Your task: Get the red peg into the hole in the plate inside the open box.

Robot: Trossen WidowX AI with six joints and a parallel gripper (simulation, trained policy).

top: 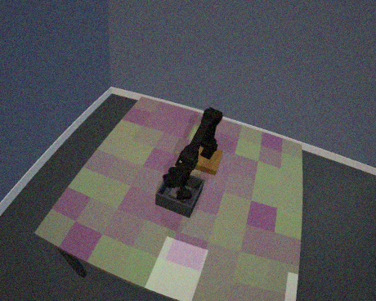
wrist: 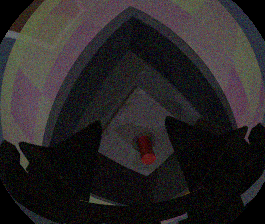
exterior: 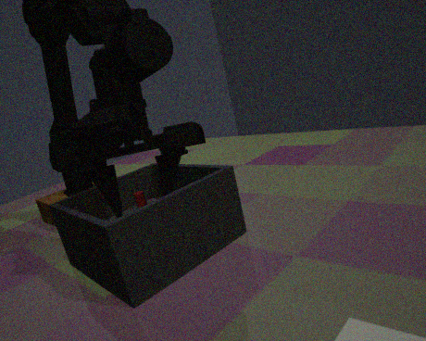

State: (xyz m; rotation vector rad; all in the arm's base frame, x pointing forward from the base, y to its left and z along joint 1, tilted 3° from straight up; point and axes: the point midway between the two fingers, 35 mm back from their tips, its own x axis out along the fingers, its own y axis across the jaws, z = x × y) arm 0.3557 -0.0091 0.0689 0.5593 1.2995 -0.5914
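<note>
My gripper tip is 30 mm past the grey plate, 20 mm above it and 10 mm to the right of it. Round my gripper tip: dark box: 40 mm below, 30 mm behind, 10 mm to the left; red peg: 30 mm behind, 20 mm below, 10 mm to the left.
</note>
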